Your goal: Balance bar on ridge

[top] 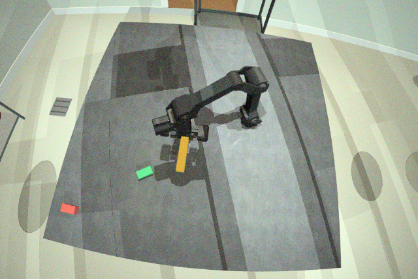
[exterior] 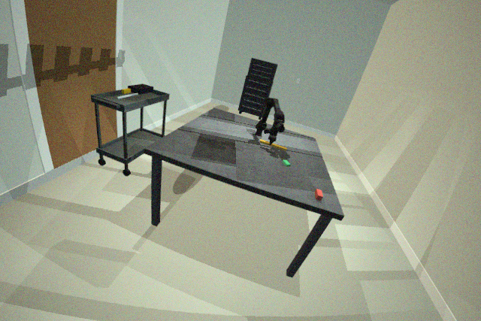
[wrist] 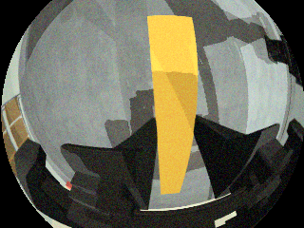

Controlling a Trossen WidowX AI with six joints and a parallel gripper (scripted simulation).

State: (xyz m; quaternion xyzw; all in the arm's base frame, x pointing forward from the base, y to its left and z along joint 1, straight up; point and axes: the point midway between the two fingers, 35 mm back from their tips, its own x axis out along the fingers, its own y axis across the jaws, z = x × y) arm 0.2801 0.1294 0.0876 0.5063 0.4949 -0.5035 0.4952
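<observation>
My gripper tip is 3 cm to the right of the bar. Round my gripper tip: red block (46 cm ahead, 37 cm to the left, 4 cm below); then green block (16 cm to the left, 16 cm ahead, 4 cm below).
</observation>
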